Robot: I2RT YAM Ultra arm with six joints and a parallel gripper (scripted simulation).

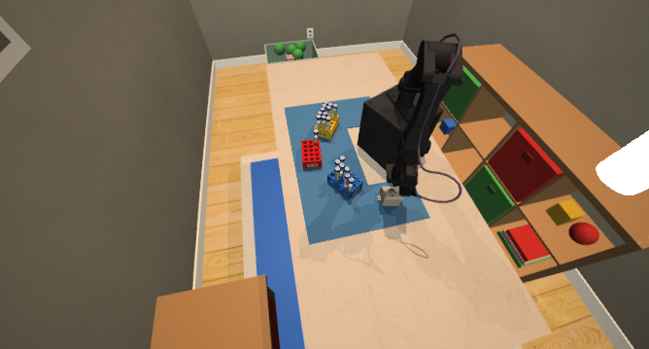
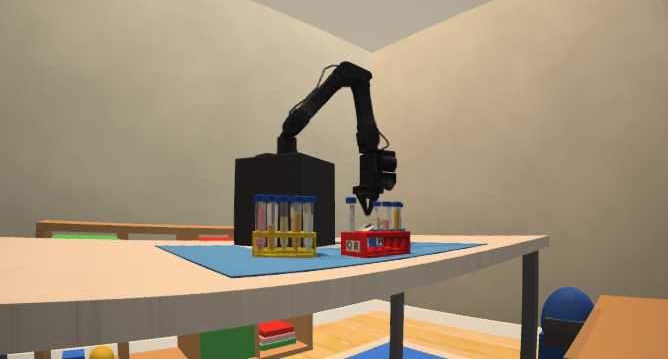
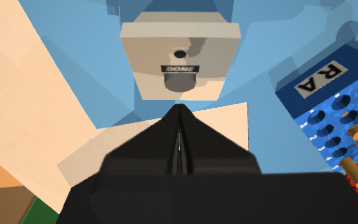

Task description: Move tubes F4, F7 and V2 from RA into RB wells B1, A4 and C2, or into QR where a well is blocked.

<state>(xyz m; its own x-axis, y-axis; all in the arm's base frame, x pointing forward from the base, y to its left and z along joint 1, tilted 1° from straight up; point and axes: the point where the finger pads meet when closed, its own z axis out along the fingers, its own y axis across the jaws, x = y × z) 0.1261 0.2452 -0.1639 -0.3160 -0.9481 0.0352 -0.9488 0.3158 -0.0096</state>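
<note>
The done button box lies 50 mm below my hand and 10 mm to the left of it. Also, from my hand: blue rack 160 mm ahead, 110 mm to the right, 70 mm below; then red rack 300 mm to the right, 260 mm ahead, 70 mm below; then tube 440 mm to the right, 150 mm ahead, 30 mm below.
</note>
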